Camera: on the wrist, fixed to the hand. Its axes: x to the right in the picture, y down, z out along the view.
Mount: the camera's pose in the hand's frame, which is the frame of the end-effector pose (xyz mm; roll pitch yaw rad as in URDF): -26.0 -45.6 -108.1 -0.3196 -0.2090 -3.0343
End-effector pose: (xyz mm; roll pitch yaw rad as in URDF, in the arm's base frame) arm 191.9 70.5 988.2 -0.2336 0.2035 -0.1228
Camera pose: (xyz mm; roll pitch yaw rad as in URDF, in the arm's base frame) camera 139.2 7.1 900.8 -0.0934 -0.4312 3.0781
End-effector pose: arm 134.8 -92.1 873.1 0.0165 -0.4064 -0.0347
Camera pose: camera 152.4 -136.5 762.8 -0.2918 0.1968 -3.0658
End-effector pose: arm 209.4 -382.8 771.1 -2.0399 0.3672 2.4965
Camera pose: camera 248.7 -317.5 864.0 1.8207 -0.3563 -0.8957
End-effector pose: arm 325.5 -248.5 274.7 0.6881 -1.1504 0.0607
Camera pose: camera 415.4 -209.5 205.1 -0.6277 1.0154 -2.6657
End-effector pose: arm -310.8 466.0 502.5 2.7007 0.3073 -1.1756
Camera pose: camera -230.6 500.6 585.0 -3.0079 -0.0728 1.9598
